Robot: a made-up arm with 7 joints.
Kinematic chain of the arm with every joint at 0, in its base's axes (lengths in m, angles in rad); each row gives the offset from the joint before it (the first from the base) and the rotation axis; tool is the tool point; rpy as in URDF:
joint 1: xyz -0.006 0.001 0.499 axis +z
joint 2: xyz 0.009 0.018 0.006 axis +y
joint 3: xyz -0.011 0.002 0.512 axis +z
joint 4: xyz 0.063 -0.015 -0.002 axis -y
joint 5: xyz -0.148 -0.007 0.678 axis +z
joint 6: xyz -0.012 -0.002 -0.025 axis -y
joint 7: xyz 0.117 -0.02 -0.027 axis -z
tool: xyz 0.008 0.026 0.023 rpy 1.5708 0 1.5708
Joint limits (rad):
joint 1: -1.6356..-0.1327
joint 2: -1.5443..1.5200
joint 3: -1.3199..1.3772
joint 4: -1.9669..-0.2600
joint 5: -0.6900..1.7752
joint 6: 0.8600..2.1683
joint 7: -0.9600..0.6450
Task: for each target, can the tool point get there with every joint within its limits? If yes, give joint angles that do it. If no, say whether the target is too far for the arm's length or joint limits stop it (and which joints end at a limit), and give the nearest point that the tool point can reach.
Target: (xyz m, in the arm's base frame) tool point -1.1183 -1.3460 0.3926
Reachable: no: too far | nearest point -0.7090 -1.0199 0.4374 | short by 0.525 m
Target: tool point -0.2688 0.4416 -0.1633
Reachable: no: joint limits stop it (at a limit: joint 1, joint 2, joint 4, joint 6, joint 7) | nearest point 0.3678 0.3677 -0.1497 | short by 0.641 m
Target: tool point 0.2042 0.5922 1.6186
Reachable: yes | joints -1.4492 -0.8307 0.6050 -0.8054 0.8902 1.6916 0.3607
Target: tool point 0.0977 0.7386 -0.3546
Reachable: no: joint limits stop it (at a limit: joint 1, joint 2, joint 4, joint 7) | nearest point 0.4050 0.4963 -0.0979 | short by 0.468 m
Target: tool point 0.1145 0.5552 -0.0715
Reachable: no: joint limits stop it (at a limit: joint 1, joint 2, joint 4, joint 6, joint 7) | nearest point 0.3812 0.5084 -0.0457 | short by 0.272 m
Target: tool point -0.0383 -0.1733 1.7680
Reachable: yes | joints -0.9625 -0.1792 -0.2693 -0.6536 0.6957 1.9140 -0.6449
